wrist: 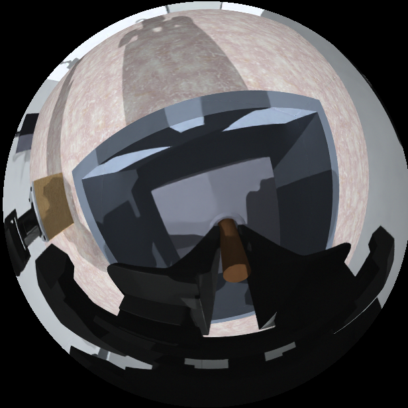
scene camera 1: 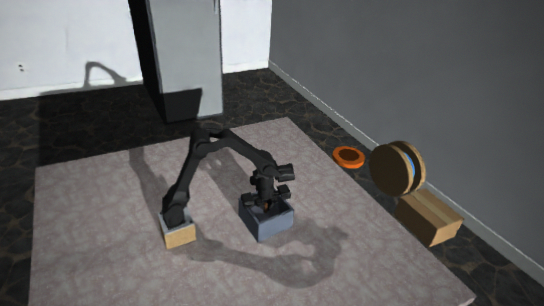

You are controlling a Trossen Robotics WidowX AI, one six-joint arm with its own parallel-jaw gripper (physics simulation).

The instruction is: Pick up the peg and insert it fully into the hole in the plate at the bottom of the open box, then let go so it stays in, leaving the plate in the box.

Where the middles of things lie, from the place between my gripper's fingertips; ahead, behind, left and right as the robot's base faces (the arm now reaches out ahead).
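Scene:
The brown peg (wrist: 235, 266) is right at my hand. As for the grey plate (wrist: 245, 191), I find it 30 mm below my hand, and that hand is itself 10 mm above the blue-grey box (scene camera 1: 262, 230).

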